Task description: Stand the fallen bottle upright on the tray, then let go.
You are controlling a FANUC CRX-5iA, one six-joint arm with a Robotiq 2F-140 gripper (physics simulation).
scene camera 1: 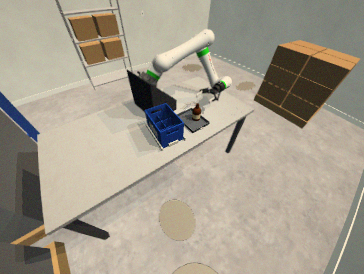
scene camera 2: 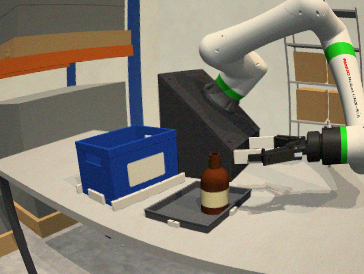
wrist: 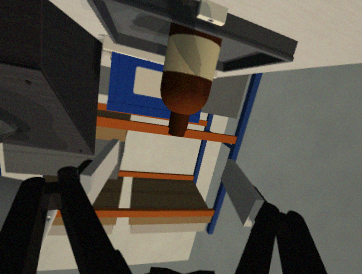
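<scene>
Brown bottle [scene camera 2: 214,180] [wrist: 191,57] visible in scene camera 2 and in the wrist view. The same views show my gripper [scene camera 2: 242,149] [wrist: 173,160].
</scene>
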